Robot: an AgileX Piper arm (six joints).
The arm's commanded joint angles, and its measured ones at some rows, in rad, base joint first. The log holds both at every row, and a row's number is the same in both.
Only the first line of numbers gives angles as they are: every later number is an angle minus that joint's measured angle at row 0.
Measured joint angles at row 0:
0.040 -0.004 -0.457 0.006 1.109 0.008
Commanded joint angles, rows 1 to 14:
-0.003 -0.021 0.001 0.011 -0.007 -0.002
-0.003 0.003 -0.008 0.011 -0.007 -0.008
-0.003 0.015 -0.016 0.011 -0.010 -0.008
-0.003 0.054 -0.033 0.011 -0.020 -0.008
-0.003 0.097 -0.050 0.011 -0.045 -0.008
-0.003 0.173 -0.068 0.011 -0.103 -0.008
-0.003 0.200 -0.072 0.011 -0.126 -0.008
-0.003 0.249 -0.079 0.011 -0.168 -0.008
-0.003 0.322 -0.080 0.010 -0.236 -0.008
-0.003 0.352 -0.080 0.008 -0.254 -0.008
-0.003 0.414 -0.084 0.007 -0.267 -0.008
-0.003 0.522 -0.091 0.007 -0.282 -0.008
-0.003 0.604 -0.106 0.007 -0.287 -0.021
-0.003 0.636 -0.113 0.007 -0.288 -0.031
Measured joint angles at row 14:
0.000 0.550 -0.091 0.010 -0.265 -0.008
